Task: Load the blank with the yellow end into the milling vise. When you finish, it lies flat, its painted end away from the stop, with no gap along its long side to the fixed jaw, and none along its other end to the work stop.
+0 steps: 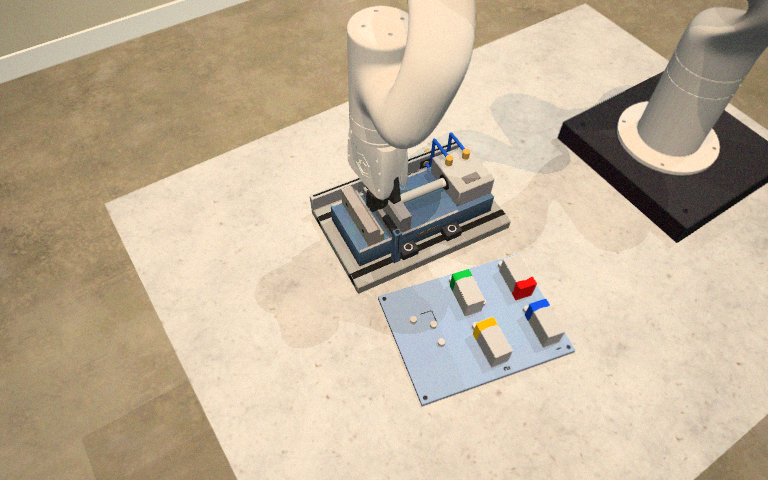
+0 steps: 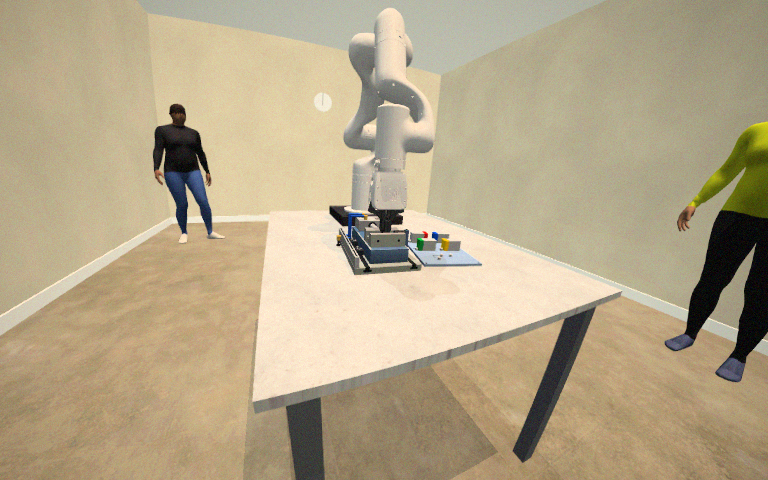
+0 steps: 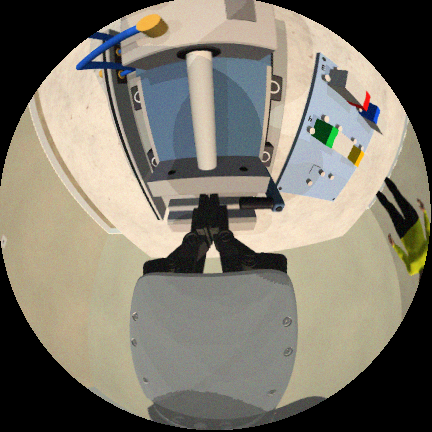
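Observation:
The blank with the yellow end lies on the blue tray. My gripper is shut and empty, its fingertips low at the vise, around the gap between the jaws. The fixed jaw stands at the vise's outer end. The moving jaw stands opposite, on the rod's end. The work stop, a blue post with a black rod, is at the tray side. My fingers hide part of the gap.
Blanks with a green end, a red end and a blue end stand on the tray, beside small pegs. Blue hoses rise at the vise's rear block. Two people stand beyond the table.

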